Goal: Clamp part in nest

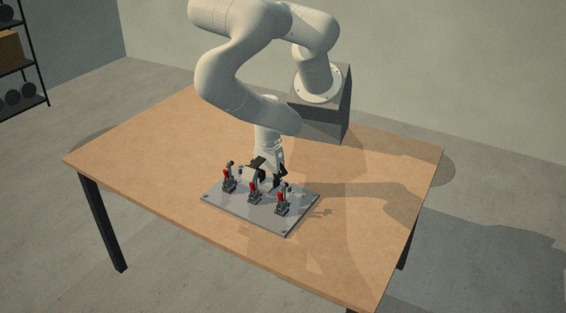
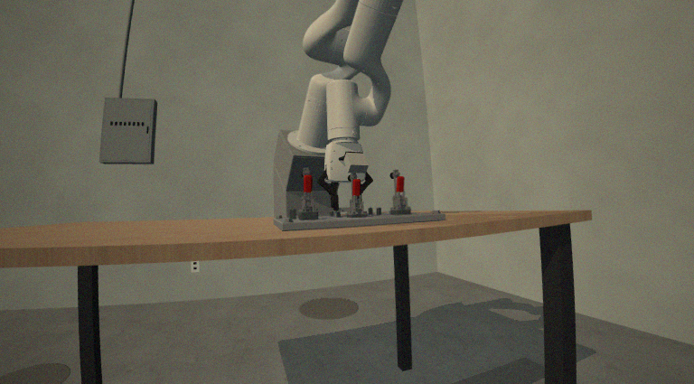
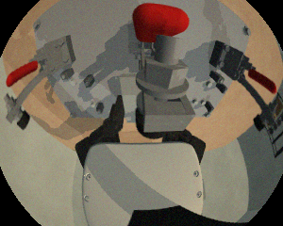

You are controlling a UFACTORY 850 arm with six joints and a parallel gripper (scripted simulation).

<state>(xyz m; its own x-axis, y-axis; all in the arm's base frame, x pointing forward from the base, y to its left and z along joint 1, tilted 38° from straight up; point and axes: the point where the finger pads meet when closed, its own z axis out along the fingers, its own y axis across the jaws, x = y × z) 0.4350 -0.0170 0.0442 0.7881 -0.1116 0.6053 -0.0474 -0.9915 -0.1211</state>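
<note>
My gripper is now 6 cm short of the grey fixture plate, 1 cm to the left of it and 4 cm above it. Round my hand: flat grey part 2 cm below.
</note>
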